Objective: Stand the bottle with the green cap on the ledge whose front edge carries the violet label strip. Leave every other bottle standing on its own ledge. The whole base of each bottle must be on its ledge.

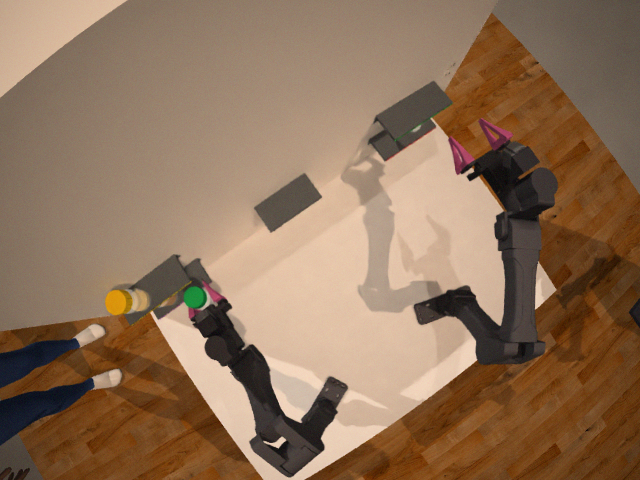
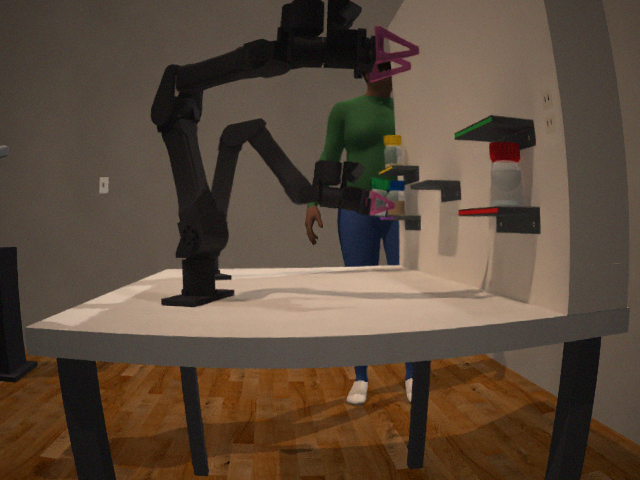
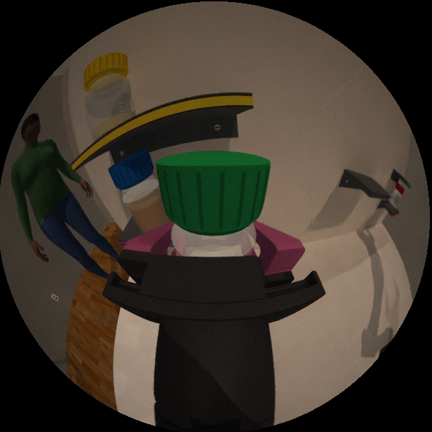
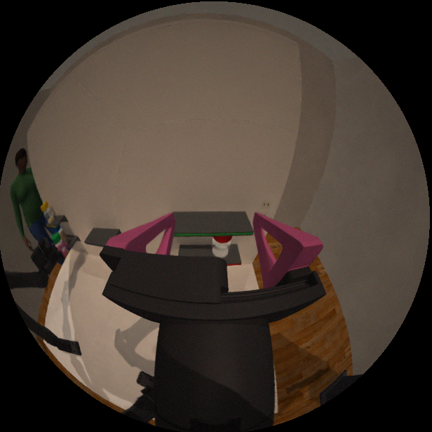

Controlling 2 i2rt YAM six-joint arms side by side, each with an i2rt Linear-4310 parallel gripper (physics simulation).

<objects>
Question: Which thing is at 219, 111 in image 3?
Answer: A yellow-strip ledge.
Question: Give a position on a yellow-capped bottle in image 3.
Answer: At 108, 102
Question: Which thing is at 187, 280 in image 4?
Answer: The right gripper.
</objects>
